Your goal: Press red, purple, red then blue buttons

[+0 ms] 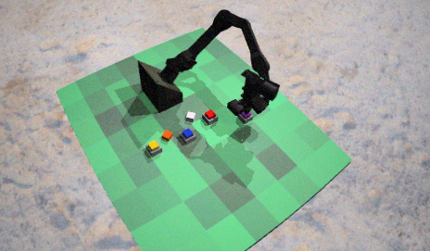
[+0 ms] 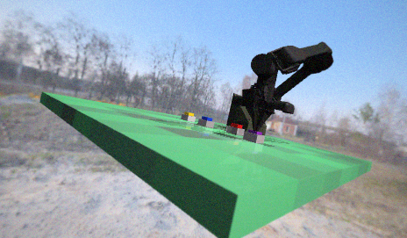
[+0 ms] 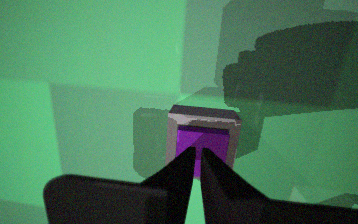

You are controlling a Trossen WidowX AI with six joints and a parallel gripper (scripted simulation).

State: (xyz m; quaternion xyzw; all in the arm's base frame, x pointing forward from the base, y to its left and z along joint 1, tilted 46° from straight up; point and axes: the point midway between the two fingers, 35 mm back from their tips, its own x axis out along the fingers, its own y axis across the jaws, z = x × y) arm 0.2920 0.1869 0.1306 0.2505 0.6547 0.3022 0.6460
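My gripper tip is 10 mm above the purple button. From my gripper tip the other things lie so: red button: 130 mm to the right, 70 mm behind; blue button: 260 mm to the right, 40 mm behind; orange block: 330 mm to the right, 80 mm behind, 20 mm below.
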